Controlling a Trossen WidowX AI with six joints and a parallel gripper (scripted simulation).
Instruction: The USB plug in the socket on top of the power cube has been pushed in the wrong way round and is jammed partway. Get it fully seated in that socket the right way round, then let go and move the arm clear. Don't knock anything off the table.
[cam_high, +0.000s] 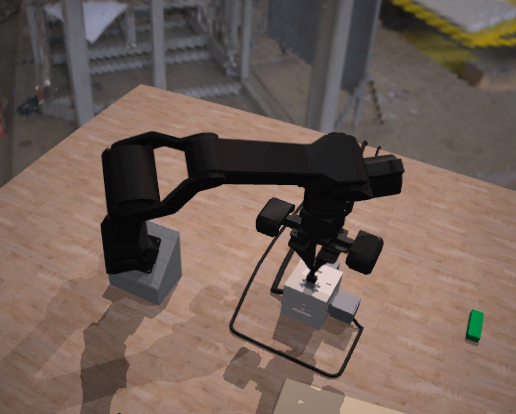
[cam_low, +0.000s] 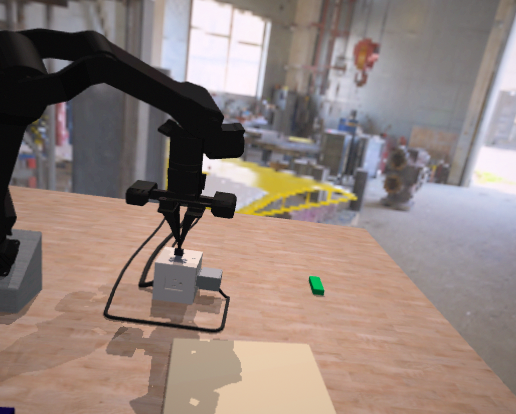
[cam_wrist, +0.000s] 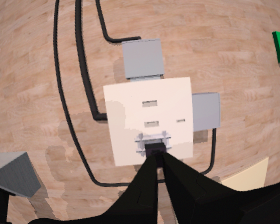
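Right now my gripper tip is 20 mm above the black USB plug. Round my gripper tip: USB socket 40 mm below; then pale mat 130 mm ahead, 220 mm to the right, 110 mm below; then green block 300 mm ahead, 80 mm to the left, 110 mm below.
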